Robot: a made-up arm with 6 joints.
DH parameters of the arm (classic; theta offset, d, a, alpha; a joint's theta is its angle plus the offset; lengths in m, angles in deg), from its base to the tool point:
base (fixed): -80.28 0 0.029 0
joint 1: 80.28 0.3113 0.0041 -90
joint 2: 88.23 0 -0.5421 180
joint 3: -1.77 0.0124 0.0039 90
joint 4: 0 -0.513 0.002 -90
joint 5: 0 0.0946 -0.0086 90
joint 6: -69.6 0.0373 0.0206 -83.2
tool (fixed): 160.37 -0.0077 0 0
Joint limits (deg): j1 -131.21..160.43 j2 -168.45..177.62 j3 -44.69..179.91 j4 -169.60..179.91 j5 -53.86..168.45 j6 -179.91..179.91
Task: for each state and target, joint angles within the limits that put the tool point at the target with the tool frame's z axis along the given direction. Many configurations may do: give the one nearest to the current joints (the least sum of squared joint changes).
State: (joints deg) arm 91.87 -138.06 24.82 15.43 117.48 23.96
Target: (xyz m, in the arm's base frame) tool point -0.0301 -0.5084 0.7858 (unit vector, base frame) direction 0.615 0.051 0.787
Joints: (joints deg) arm 76.46 -92.19 -3.04 -9.92 92.92 17.39
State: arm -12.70 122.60 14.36 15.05 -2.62 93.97
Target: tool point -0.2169 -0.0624 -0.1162 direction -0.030 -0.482 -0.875
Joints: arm -22.39 150.41 -35.48 21.03 11.08 111.96
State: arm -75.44 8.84 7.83 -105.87 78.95 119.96
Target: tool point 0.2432 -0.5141 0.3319 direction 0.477 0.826 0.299
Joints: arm -72.41 29.36 -22.85 -130.68 107.46 114.29
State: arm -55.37 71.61 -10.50 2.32 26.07 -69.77
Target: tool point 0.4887 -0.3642 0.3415 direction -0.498 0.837 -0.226
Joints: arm -25.92 38.11 -24.42 10.52 -4.48 -63.40
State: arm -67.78 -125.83 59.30 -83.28 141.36 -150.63
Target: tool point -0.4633 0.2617 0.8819 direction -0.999 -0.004 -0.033
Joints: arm -23.91 -84.14 14.73 -117.23 146.30 -109.40
